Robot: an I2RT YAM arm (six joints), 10 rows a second.
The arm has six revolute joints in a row. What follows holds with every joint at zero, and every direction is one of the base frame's. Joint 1 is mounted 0.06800 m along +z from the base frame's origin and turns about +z. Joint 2 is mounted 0.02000 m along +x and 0.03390 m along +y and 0.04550 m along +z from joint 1 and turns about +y. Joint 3 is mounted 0.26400 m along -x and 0.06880 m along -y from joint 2 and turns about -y. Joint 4 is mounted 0.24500 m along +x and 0.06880 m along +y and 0.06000 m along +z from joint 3 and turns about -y. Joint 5 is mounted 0.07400 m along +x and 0.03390 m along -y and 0.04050 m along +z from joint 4 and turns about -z. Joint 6 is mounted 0.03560 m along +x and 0.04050 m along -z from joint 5 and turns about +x. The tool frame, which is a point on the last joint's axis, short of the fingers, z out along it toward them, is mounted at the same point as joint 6; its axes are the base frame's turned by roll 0.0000, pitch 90.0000 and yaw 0.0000 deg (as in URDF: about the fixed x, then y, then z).
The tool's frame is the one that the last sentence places.
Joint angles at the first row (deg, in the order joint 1, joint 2, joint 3, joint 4, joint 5, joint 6):
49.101, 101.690, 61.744, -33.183, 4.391, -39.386
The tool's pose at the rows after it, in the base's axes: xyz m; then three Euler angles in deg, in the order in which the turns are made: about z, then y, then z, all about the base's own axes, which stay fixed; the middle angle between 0 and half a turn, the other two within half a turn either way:
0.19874 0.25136 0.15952 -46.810 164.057 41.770
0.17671 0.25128 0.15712 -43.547 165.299 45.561
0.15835 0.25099 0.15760 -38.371 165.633 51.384
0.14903 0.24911 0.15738 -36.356 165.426 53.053
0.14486 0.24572 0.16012 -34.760 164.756 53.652
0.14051 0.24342 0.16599 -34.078 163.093 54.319
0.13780 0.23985 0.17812 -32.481 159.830 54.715
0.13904 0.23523 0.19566 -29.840 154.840 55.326
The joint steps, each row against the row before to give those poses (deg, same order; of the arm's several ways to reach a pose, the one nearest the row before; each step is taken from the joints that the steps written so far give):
2.877, -2.255, -1.657, -1.765, -1.601, 2.399
3.187, -2.078, -2.885, -0.394, -0.363, 2.735
2.782, -2.135, -2.254, -0.107, -0.802, 2.240
1.356, -1.406, -1.618, 0.426, -0.055, 1.706
0.374, -1.586, -1.072, 0.159, 0.011, 1.360
0.545, -2.068, -0.860, 0.451, 0.133, 0.518
0.150, -3.252, -0.638, 0.643, 0.234, 1.259
-0.719, -3.924, -0.177, 1.270, -0.110, 1.247

